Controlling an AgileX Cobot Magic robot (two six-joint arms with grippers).
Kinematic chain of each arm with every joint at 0, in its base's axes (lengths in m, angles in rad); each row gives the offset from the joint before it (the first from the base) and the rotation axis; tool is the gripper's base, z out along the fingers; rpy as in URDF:
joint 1: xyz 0 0 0.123 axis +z
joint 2: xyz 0 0 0 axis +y
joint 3: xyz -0.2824 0 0.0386 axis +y
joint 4: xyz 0.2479 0 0.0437 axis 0.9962 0 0.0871
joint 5: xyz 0 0 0 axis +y
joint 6: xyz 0.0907 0 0.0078 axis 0.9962 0 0.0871
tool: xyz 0 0 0 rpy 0 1.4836 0
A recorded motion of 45 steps. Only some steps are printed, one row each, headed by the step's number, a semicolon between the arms.
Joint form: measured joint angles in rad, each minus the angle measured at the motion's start. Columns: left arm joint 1, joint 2, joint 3, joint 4, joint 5, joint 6; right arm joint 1, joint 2, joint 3, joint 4, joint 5, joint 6.
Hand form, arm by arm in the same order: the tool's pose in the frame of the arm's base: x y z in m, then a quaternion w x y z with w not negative. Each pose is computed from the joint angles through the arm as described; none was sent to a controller.
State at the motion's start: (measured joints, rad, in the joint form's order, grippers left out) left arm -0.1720 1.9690 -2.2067 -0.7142 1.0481 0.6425; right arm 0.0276 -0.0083 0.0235 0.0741 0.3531 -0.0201
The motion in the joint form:
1: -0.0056 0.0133 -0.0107 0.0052 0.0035 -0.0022; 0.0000 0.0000 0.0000 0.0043 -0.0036 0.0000
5: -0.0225 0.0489 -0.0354 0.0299 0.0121 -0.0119; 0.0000 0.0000 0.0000 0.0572 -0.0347 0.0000
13: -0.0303 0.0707 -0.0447 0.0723 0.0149 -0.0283; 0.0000 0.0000 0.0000 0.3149 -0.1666 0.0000
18: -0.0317 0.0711 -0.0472 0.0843 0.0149 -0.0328; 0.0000 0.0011 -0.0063 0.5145 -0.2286 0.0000
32: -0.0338 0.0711 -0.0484 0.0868 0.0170 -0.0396; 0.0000 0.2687 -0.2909 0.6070 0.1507 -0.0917
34: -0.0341 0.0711 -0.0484 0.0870 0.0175 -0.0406; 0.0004 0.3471 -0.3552 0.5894 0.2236 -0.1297
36: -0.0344 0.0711 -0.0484 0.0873 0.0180 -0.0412; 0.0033 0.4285 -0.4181 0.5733 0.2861 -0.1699
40: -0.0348 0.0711 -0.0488 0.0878 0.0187 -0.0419; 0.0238 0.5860 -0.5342 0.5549 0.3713 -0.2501
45: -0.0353 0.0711 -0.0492 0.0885 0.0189 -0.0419; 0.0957 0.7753 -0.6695 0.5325 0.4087 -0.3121
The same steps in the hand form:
1: 0.4250 -0.1286 0.4240 0.45205 0.30909 0.79901 -0.24840; 0.0532 0.0039 0.1742 0.60192 0.00228 0.79778 0.03515
5: 0.4318 -0.1363 0.4136 0.43967 0.31569 0.80451 -0.24452; 0.0539 0.0052 0.1771 0.61332 0.01773 0.78759 0.05681
13: 0.4373 -0.1384 0.4044 0.42875 0.31631 0.81412 -0.23095; 0.0560 0.0080 0.1899 0.65236 0.10041 0.73494 0.15559
18: 0.4374 -0.1382 0.4044 0.42855 0.31642 0.81547 -0.22636; 0.0562 0.0079 0.1983 0.65966 0.16685 0.69670 0.22720
32: 0.4370 -0.1390 0.4045 0.42708 0.31529 0.81644 -0.22720; 0.0664 0.0296 0.2519 0.52899 0.10086 0.79708 0.27325
34: 0.4370 -0.1392 0.4044 0.42671 0.31513 0.81663 -0.22744; 0.0729 0.0327 0.2622 0.50064 0.07102 0.82190 0.26229
36: 0.4369 -0.1393 0.4044 0.42638 0.31515 0.81677 -0.22754; 0.0813 0.0353 0.2720 0.47319 0.04134 0.84324 0.25165
40: 0.4368 -0.1394 0.4045 0.42612 0.31525 0.81685 -0.22758; 0.1019 0.0408 0.2891 0.42782 -0.01560 0.87182 0.23803
45: 0.4367 -0.1396 0.4045 0.42612 0.31559 0.81678 -0.22734; 0.1334 0.0527 0.3063 0.38716 -0.08049 0.88833 0.23345

